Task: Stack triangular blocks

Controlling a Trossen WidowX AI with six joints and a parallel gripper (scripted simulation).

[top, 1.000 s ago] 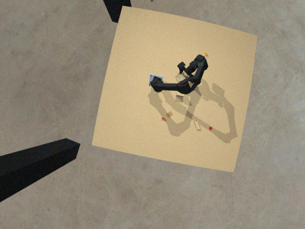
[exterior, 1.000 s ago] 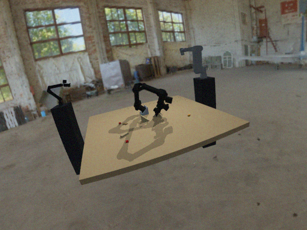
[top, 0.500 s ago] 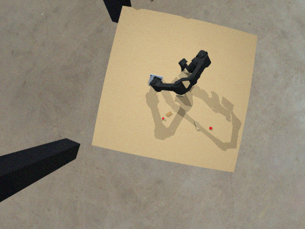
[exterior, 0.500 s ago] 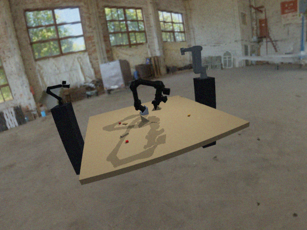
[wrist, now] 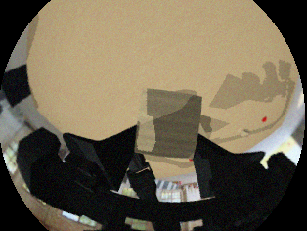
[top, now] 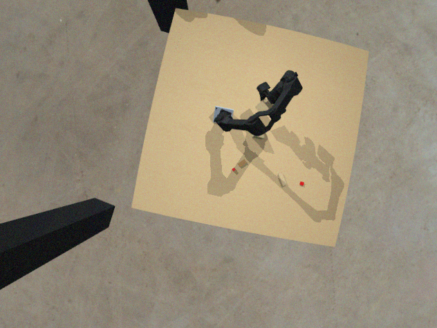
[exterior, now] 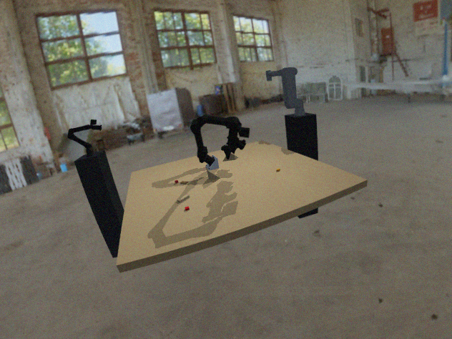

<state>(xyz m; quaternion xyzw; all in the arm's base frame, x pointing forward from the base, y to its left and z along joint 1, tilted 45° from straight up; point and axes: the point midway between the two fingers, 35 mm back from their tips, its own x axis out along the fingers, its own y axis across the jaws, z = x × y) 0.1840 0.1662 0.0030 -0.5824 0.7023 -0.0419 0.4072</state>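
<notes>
The triangular block is 10 mm above my gripper tip. Also, from my gripper tip: tan block 330 mm to the right, 100 mm below; orange piece 280 mm to the left, 140 mm ahead, 100 mm below; red cube 380 mm to the right, 100 mm below, 40 mm behind.
</notes>
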